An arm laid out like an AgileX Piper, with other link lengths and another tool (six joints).
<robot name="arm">
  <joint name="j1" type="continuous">
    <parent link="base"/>
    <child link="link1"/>
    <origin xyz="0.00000 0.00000 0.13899" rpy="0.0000 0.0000 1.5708"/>
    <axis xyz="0 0 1"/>
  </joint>
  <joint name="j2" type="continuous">
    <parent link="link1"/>
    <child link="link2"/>
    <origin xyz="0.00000 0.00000 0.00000" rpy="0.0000 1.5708 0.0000"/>
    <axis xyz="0 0 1"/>
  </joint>
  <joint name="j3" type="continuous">
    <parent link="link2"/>
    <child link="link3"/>
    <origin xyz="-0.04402 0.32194 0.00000" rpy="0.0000 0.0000 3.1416"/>
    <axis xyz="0 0 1"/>
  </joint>
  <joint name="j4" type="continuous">
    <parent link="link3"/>
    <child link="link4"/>
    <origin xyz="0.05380 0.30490 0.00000" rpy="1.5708 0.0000 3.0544"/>
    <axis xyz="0 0 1"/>
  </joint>
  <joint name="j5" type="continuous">
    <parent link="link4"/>
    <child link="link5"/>
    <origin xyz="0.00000 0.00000 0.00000" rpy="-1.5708 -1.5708 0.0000"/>
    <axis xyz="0 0 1"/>
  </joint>
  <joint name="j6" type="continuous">
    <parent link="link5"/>
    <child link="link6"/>
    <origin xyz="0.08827 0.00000 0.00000" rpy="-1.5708 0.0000 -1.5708"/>
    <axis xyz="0 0 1"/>
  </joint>
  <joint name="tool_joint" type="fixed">
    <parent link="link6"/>
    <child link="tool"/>
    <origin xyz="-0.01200 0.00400 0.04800" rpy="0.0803 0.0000 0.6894"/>
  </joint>
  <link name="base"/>
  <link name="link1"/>
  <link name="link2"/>
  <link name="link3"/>
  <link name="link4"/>
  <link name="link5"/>
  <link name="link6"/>
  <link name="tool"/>
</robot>
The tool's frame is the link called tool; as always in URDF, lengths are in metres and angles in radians. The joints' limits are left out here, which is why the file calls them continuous.
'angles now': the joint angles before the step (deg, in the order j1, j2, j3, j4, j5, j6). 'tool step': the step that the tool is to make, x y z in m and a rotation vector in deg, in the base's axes. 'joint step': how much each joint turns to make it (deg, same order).
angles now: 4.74, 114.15, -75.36, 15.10, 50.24, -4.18
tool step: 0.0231, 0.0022, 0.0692, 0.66, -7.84, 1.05
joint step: 0.00, -3.84, -7.56, -0.49, 3.64, 0.01
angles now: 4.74, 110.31, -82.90, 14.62, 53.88, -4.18
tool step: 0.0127, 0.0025, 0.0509, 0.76, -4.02, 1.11
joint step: -0.01, -1.30, -7.34, 0.06, 4.72, 0.00
